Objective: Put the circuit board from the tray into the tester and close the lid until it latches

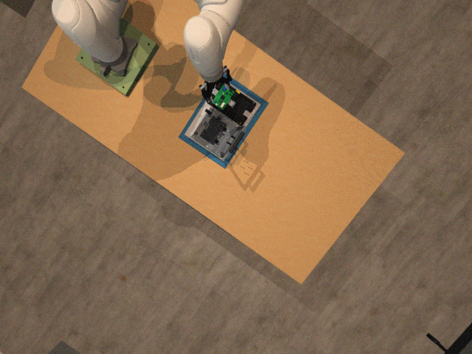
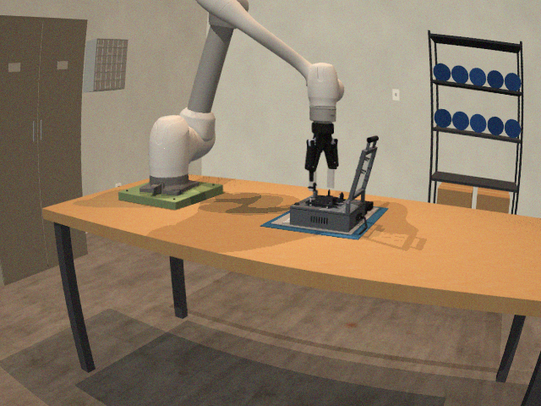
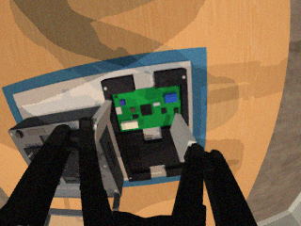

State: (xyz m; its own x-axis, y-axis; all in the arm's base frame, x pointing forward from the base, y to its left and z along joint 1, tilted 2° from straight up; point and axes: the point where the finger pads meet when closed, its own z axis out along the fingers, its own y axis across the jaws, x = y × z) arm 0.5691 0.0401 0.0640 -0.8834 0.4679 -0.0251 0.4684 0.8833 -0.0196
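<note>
Now: hand 1 cm short of the green circuit board, 1 cm to the right of it and 7 cm above it. Also, from my hand: lid (17 cm ahead, 19 cm to the right, 9 cm above); latch hook (10 cm to the right); grey tester (8 cm ahead, 14 cm to the right, 2 cm above).
</note>
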